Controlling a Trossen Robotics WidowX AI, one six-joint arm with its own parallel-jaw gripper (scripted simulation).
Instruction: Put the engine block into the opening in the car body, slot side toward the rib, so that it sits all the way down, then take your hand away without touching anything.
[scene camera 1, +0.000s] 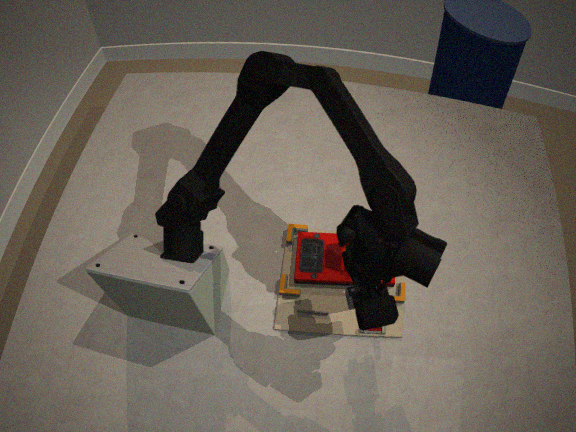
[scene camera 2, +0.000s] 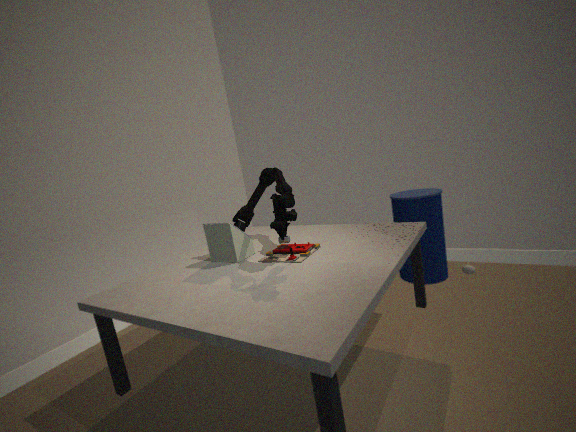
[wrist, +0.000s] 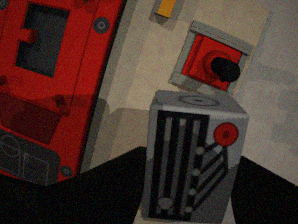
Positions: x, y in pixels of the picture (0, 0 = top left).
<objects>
my gripper: holds an engine block (wrist: 195, 140)
</objects>
